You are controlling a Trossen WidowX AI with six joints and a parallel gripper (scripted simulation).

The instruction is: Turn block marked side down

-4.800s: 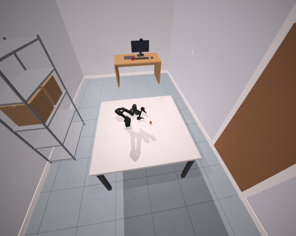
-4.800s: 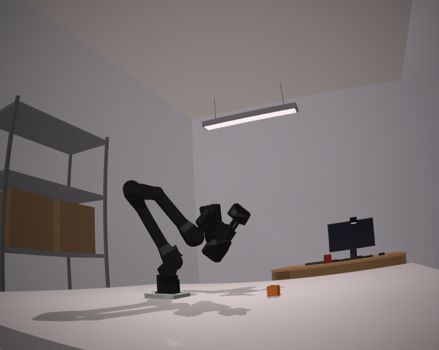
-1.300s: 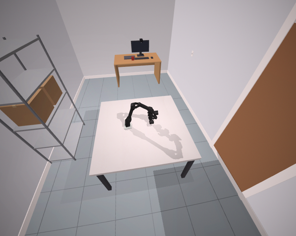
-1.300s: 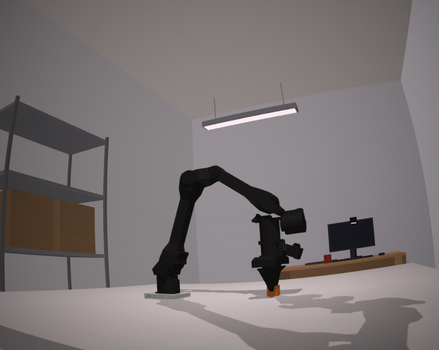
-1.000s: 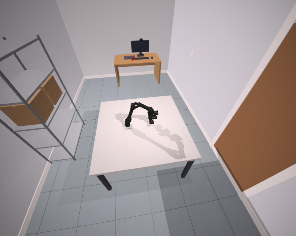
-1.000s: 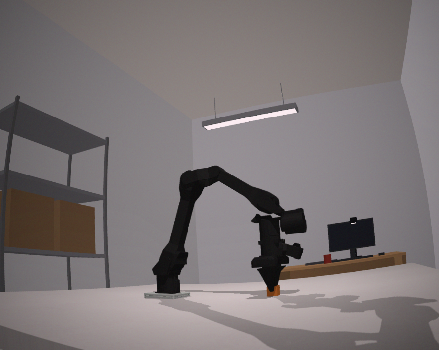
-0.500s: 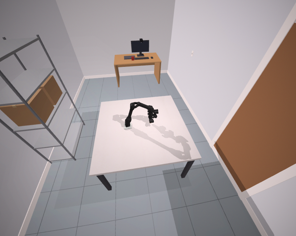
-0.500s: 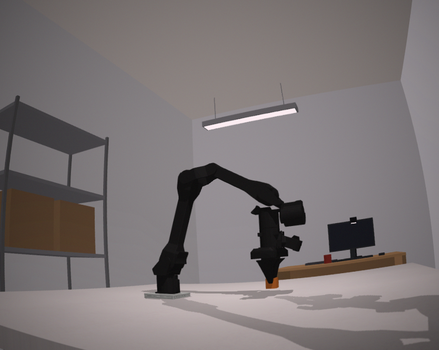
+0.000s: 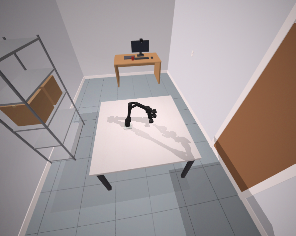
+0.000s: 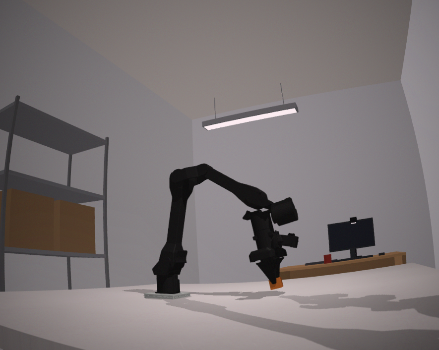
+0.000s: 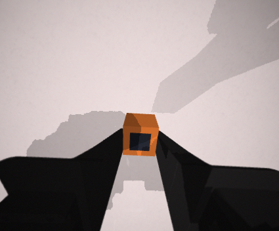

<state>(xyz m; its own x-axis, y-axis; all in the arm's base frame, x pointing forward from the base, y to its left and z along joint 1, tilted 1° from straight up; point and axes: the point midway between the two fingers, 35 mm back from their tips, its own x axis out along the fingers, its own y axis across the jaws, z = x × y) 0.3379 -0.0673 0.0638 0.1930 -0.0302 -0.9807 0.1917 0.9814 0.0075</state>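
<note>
My gripper tip is now 10 mm below the block.
</note>
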